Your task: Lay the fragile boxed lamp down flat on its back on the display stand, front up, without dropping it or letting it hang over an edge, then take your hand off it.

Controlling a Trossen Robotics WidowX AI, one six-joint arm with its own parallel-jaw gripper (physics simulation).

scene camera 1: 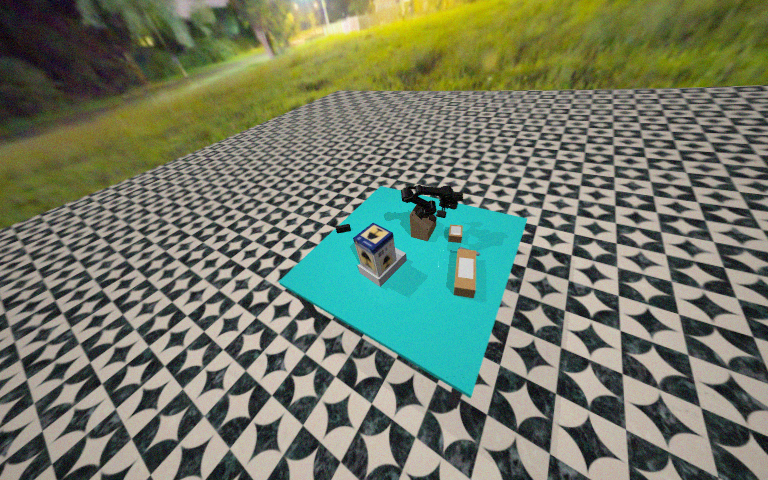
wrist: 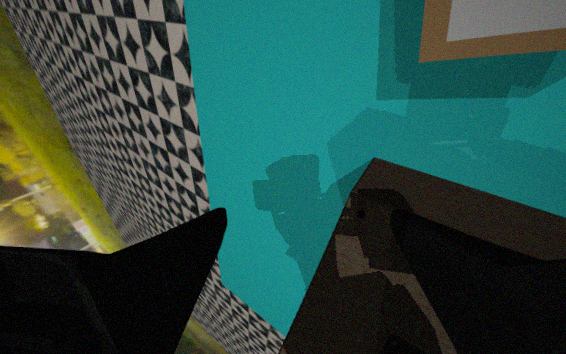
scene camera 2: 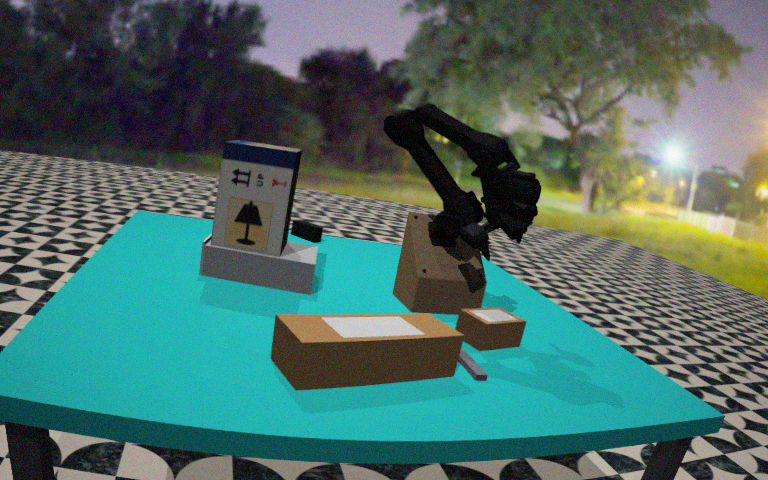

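Pixels of known places: gripper, fingertip midpoint: (scene camera 1: 442, 208) (wrist: 307, 216) (scene camera 2: 503, 251); arm's base, origin of the base link: (scene camera 1: 419, 213) (scene camera 2: 441, 235).
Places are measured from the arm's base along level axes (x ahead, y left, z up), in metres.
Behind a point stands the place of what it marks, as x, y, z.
Observation:
The boxed lamp (scene camera 1: 376, 251) @(0.521, -0.045, 0.109) (scene camera 2: 254, 186) @(0.460, -0.029, 0.052) stands upright on the grey display stand (scene camera 1: 399, 261) @(0.370, 0.005, -0.116) (scene camera 2: 257, 271) @(0.428, -0.008, -0.137). Its blue-bordered face with a lamp picture points up. In the scene camera 2 view, a white side shows a lamp picture, sideways arrows and a sideways "UP". It sits toward the left end of the stand; part of the stand's top shows to its right. Whether it overhangs the left or far edge is hard to tell. My gripper (scene camera 2: 502, 242) @(-0.105, 0.127, 0.004) (wrist: 307, 216) @(-0.105, 0.127, 0.004) is open and empty, well away from the boxed lamp, beyond my arm's base. The boxed lamp does not show in the wrist view.
The arm's brown wedge base (scene camera 1: 421, 227) @(0.078, 0.042, -0.052) (scene camera 2: 436, 283) @(0.032, 0.090, -0.097) (wrist: 465, 197) @(-0.008, 0.090, -0.145) stands on the turquoise table (scene camera 1: 430, 339) @(0.741, 0.351, -0.171) (scene camera 2: 169, 367) @(0.613, 0.450, -0.171) (wrist: 280, 75) @(-0.246, 0.164, -0.171). A long brown box (scene camera 1: 465, 288) @(0.427, 0.437, -0.093) (scene camera 2: 373, 359) @(0.297, 0.463, -0.124), a small brown box (scene camera 1: 454, 238) @(0.023, 0.263, -0.133) (scene camera 2: 492, 333) @(-0.010, 0.306, -0.132) and a grey bar (scene camera 2: 472, 365) @(0.081, 0.405, -0.159) lie nearby. A black block (scene camera 1: 343, 228) @(0.214, -0.563, -0.131) (scene camera 2: 306, 230) @(0.208, -0.557, -0.140) is behind the stand.

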